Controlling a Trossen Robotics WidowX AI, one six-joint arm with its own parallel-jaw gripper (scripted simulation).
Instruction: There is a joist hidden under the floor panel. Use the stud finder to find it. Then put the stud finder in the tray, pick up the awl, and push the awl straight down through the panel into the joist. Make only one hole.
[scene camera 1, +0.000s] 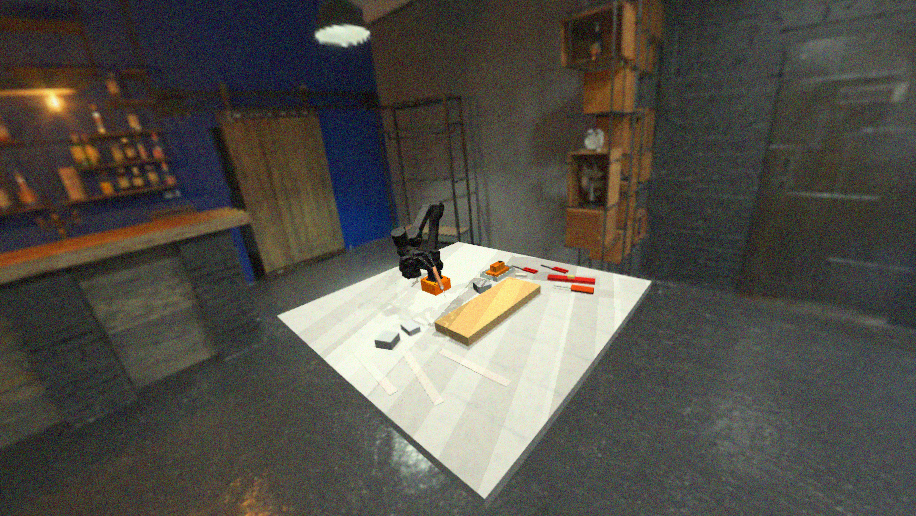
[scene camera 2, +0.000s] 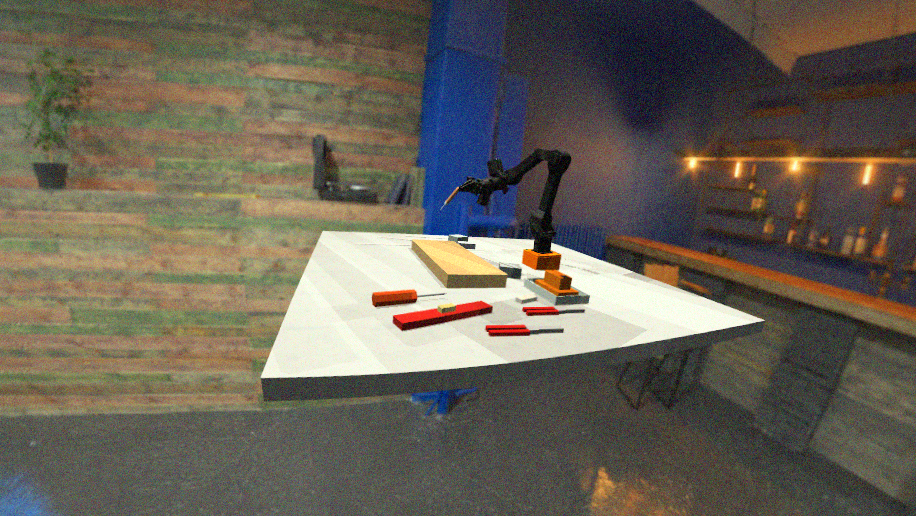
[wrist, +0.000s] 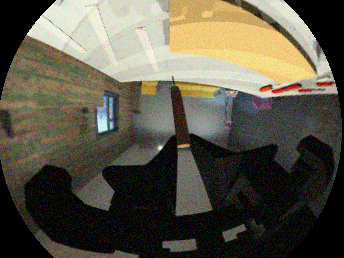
Path:
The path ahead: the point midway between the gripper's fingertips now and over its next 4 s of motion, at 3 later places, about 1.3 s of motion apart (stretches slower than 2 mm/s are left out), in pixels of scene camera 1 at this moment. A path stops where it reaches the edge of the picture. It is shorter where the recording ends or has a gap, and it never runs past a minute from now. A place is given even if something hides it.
My gripper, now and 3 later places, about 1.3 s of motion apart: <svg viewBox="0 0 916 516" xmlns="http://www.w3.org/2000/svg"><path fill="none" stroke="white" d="M434 269L483 267L493 264L494 270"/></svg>

